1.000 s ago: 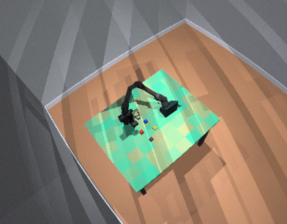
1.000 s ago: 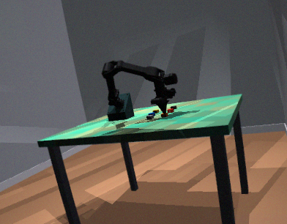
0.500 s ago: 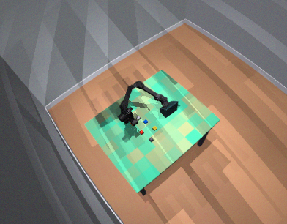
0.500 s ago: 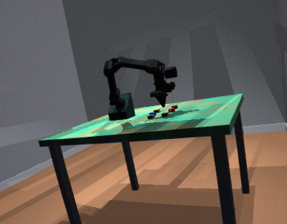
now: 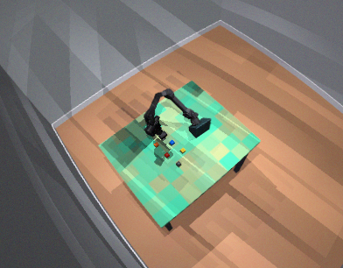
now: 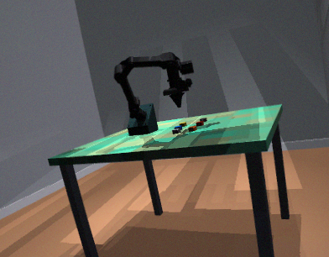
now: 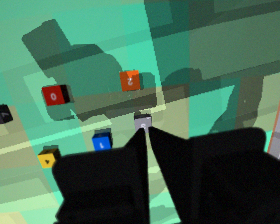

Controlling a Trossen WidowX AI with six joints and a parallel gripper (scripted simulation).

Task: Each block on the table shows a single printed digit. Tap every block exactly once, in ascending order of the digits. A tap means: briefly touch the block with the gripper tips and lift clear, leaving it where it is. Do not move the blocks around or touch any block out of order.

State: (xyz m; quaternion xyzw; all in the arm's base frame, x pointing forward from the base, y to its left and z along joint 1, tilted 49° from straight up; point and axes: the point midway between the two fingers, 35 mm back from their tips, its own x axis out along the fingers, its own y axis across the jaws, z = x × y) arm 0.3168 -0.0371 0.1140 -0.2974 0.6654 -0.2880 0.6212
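My gripper tip is 12 cm above the grey block, 4 cm past it and 1 cm to the left of it. From my gripper tip the other things lie so: orange block: 12 cm below, 4 cm ahead, 1 cm to the left; then blue block: 12 cm below, 8 cm to the left, 7 cm behind; then red block: 14 cm to the left, 12 cm below, 3 cm ahead.
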